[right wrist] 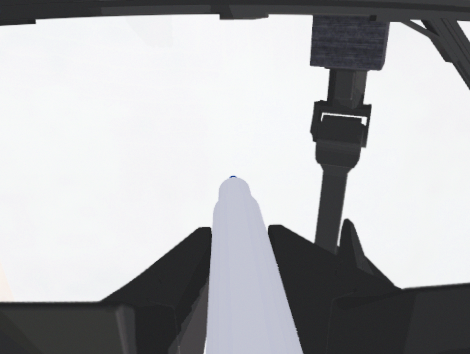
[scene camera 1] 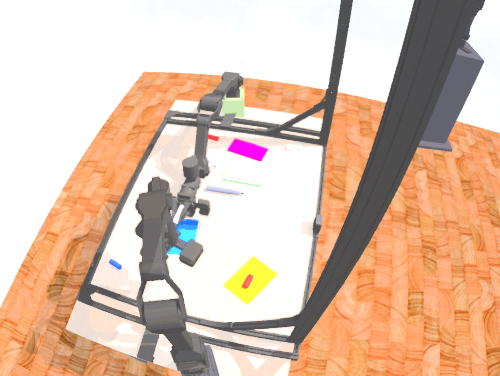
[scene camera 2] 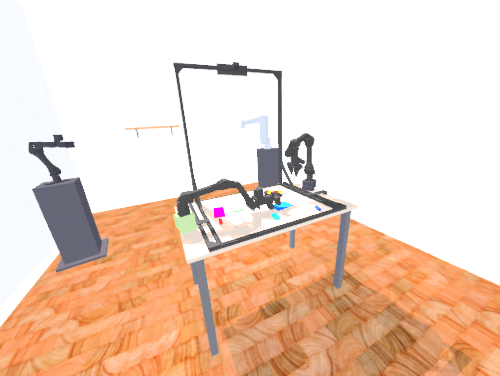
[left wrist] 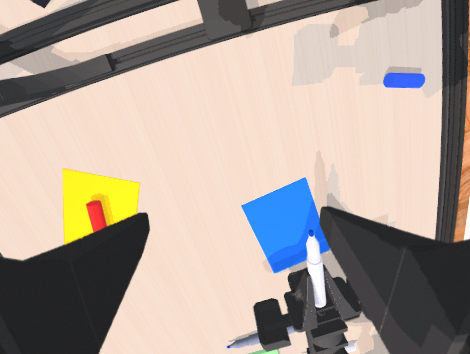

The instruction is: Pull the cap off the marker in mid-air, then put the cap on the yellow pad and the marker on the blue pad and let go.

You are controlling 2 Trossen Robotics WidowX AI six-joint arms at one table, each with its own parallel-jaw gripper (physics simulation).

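Pixels of known places: left gripper, fingertip midpoint: (right wrist: 304, 231) (scene camera 1: 173, 253) (scene camera 2: 293, 175) (left wrist: 235, 218); right gripper, fingertip midpoint: (right wrist: 239, 239) (scene camera 1: 175, 221) (scene camera 2: 281, 194) (left wrist: 315, 269); left arm's base, origin of the base link: (right wrist: 348, 65) (scene camera 1: 196, 363) (scene camera 2: 309, 180); right arm's base, origin of the base link: (scene camera 1: 233, 93) (scene camera 2: 183, 213).
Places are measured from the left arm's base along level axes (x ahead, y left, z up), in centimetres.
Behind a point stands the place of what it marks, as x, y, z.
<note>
A white marker (scene camera 1: 179, 214) {50.3, -4.8, 1.1} (left wrist: 315, 272) {47.3, -3.0, 1.7} (right wrist: 237, 280) {51.3, -4.3, -0.6} with a bare blue tip is held in the air by my right gripper (left wrist: 315, 269) {48.0, -2.9, 0.8} (right wrist: 239, 239) {48.0, -2.9, 0.8}, which is shut on it. In the left wrist view its tip overlaps an edge of the blue pad (scene camera 1: 189, 231) {49.3, -6.6, -8.7} (scene camera 2: 284, 205) {46.4, -1.4, -8.7} (left wrist: 280, 215) {44.9, -2.7, -8.7}. A red cap (scene camera 1: 248, 281) {25.0, -21.6, -7.0} (left wrist: 96, 216) {25.3, -20.7, -7.0} lies on the yellow pad (scene camera 1: 262, 272) {27.7, -27.0, -8.7} (left wrist: 75, 187) {20.5, -20.4, -8.7}; my left finger hides part of both in the left wrist view. My left gripper (left wrist: 235, 218) {30.5, -1.5, 11.2} is open and empty, raised above the table near the blue pad.
A blue cap-like piece (scene camera 1: 115, 264) {40.3, 22.2, -6.8} (left wrist: 404, 80) {40.5, 21.8, -6.7} lies near the frame. A second marker (scene camera 1: 225, 190) {62.6, -22.8, -7.0} (left wrist: 255, 340) {62.1, -23.2, -7.2} lies by a green-edged pale pad. A magenta pad (scene camera 1: 248, 149) {81.9, -36.6, -8.0} (scene camera 2: 219, 212) {83.0, -35.0, -8.0} and a red piece (scene camera 1: 213, 137) {91.8, -23.8, -6.9} (scene camera 2: 220, 221) {93.9, -22.3, -6.7} lie farther off. A dark frame surrounds the table top.
</note>
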